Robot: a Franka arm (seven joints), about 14 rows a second.
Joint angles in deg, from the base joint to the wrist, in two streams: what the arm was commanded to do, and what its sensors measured. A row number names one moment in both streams.
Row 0, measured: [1.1, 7.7, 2.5, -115.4, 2.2, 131.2, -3.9]
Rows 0 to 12, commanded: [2.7, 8.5, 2.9, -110.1, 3.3, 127.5, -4.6]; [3.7, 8.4, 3.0, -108.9, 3.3, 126.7, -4.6]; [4.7, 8.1, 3.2, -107.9, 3.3, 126.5, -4.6]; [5.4, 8.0, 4.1, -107.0, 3.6, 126.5, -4.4]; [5.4, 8.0, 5.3, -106.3, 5.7, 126.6, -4.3]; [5.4, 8.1, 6.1, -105.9, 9.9, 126.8, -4.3]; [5.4, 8.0, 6.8, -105.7, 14.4, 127.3, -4.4]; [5.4, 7.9, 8.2, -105.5, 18.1, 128.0, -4.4]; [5.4, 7.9, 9.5, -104.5, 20.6, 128.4, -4.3]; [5.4, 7.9, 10.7, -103.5, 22.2, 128.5, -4.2]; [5.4, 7.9, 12.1, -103.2, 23.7, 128.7, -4.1]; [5.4, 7.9, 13.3, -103.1, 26.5, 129.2, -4.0]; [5.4, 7.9, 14.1, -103.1, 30.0, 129.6, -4.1]
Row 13, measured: [6.1, 7.7, 12.2, -103.8, 25.1, 128.7, -3.9]
